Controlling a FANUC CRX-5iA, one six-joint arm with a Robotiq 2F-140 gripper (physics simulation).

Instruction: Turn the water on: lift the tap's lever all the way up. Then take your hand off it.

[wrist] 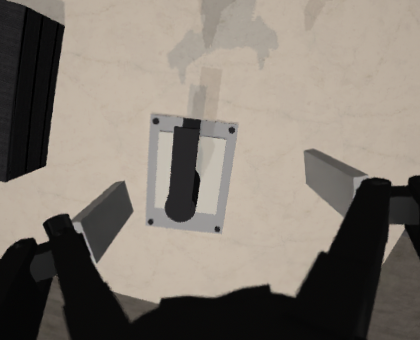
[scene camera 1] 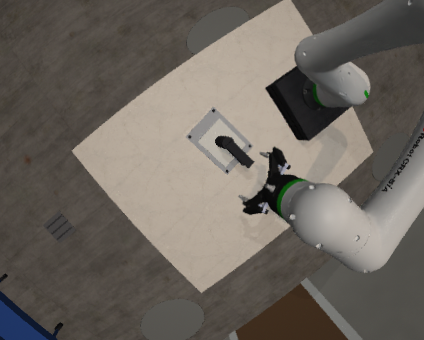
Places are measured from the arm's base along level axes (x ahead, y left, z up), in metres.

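Pixels of known places: gripper, between the fingertips: (wrist: 215, 182) (scene camera 1: 252, 176); arm's base, origin of its link: (scene camera 1: 317, 92).
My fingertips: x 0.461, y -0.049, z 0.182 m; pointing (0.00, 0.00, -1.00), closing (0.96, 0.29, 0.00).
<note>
For each thing: its middle in the pictures, then the offset to it from my fingertips. "spot": a spot on its surface instead. Level surfaces: height alone.
- black tap, a spot on its surface: (scene camera 1: 224, 142) spot: 0.031 m back, 0.109 m right, 0.142 m down
- grey plate, middle of its body: (wrist: 188, 178) (scene camera 1: 220, 141) 0.038 m back, 0.096 m right, 0.283 m down
- lever, middle of its body: (wrist: 183, 170) (scene camera 1: 240, 154) 0.038 m back, 0.036 m right, 0.138 m down
- pale table, height of its surface: 0.289 m down
The black tap (scene camera 1: 224, 142) stands on a grey plate (scene camera 1: 200, 129) (wrist: 151, 170) with a pale centre and dark corner screws. Its long black bar, the lever (scene camera 1: 241, 154) (wrist: 184, 162), reaches from the round end towards the gripper side in the scene view. In the wrist view it covers most of the tap beneath, and its tilt is hard to tell. My gripper (scene camera 1: 254, 176) (wrist: 215, 182) is open and empty. In the scene view it is beyond the bar's free end, apart from it. In the wrist view the fingers stand wide on both sides of the tap.
The pale table (scene camera 1: 150, 200) (wrist: 270, 100) carries the plate. The black base block (scene camera 1: 287, 112) (wrist: 30, 95) stands near the tap, at the upper right in the scene view and the left edge in the wrist view. The arm's white links (scene camera 1: 330, 215) extend right from the gripper.
</note>
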